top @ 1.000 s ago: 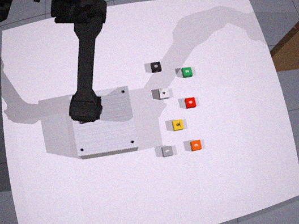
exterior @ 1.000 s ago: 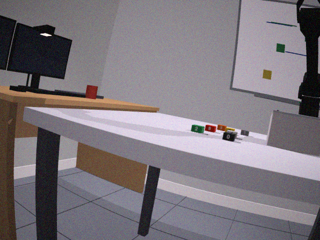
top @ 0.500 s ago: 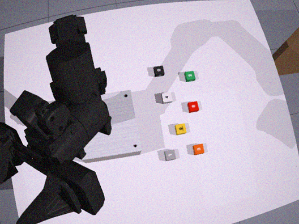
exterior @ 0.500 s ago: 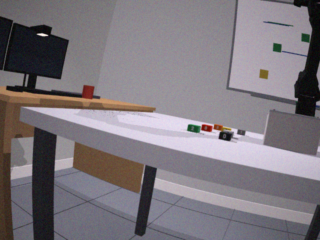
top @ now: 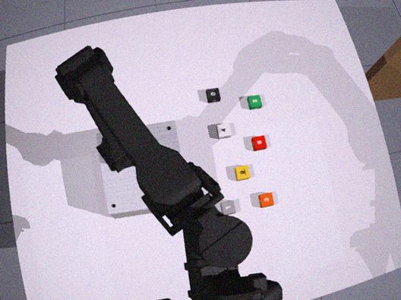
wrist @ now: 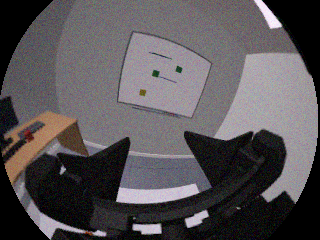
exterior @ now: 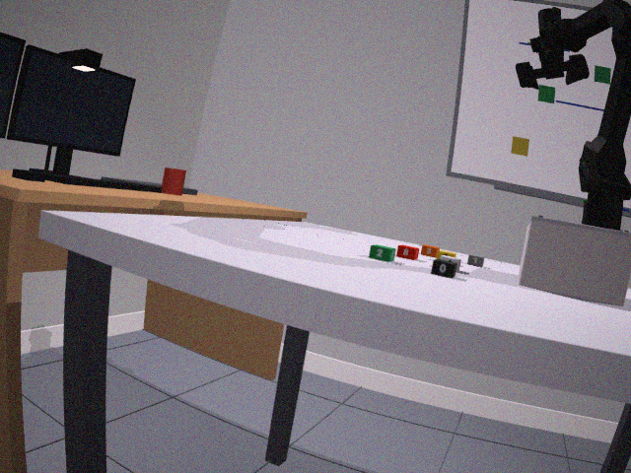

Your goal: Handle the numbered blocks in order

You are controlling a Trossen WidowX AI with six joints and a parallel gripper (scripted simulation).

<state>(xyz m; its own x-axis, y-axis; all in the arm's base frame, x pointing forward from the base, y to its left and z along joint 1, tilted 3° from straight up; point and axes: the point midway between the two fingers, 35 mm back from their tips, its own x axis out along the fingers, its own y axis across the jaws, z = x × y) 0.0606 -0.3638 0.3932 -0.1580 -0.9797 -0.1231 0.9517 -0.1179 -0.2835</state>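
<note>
Right now the black block is 20 cm ahead of my gripper tip, 53 cm to the left of it and 47 cm below it. Also, from my gripper tip: orange block 25 cm ahead, 23 cm to the left, 47 cm below; then yellow block 21 cm ahead, 32 cm to the left, 47 cm below; then grey block 15 cm ahead, 24 cm to the left, 47 cm below.
</note>
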